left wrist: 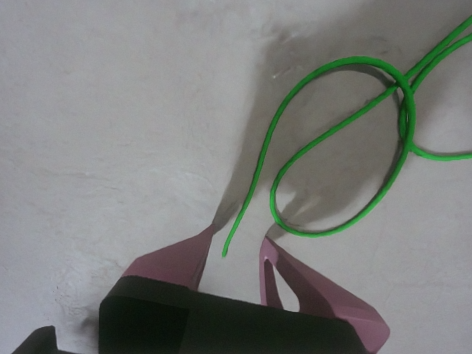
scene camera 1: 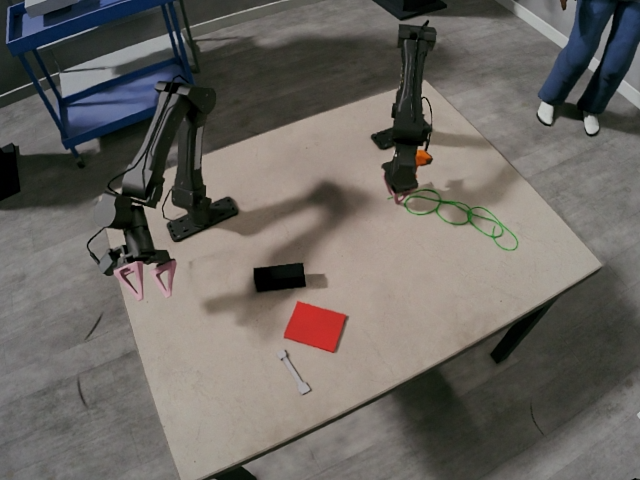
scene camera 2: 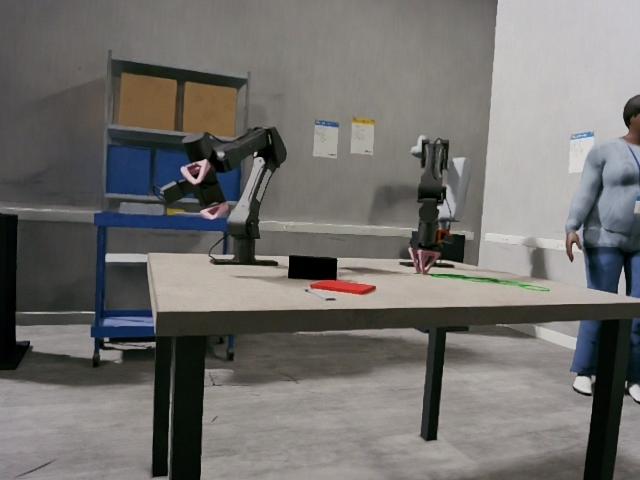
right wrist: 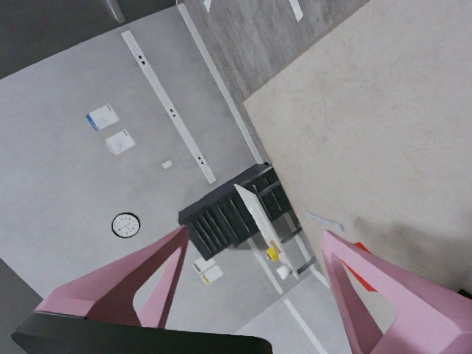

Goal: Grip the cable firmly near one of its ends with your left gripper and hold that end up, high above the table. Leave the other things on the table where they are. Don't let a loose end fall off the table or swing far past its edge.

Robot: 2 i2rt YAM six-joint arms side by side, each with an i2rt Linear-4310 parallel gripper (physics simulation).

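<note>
The green cable point(scene camera 1: 469, 214) point(scene camera 2: 491, 280) point(left wrist: 412, 120) lies on the table in several overlapping loops, at the right in both scene views. One end sticks out from the loops. My left gripper point(scene camera 1: 397, 201) point(scene camera 2: 423, 272) point(left wrist: 237, 238) points down, low over the table at that end. Its fingertips are a little apart, and in the left wrist view the cable's end shows in the gap, touching neither finger. The other end lies near the far loop. My right gripper point(scene camera 1: 154, 297) point(scene camera 2: 201, 198) point(right wrist: 254, 234) is wide open and empty, raised near the left edge of the table.
A black box point(scene camera 1: 279, 277) point(scene camera 2: 312, 267) stands mid-table. A red flat block point(scene camera 1: 316, 327) point(scene camera 2: 343, 286) point(right wrist: 360, 277) and a grey bar with wide ends point(scene camera 1: 293, 372) point(scene camera 2: 320, 295) point(right wrist: 325, 220) lie nearer the front. The table's right edge runs beyond the cable loops.
</note>
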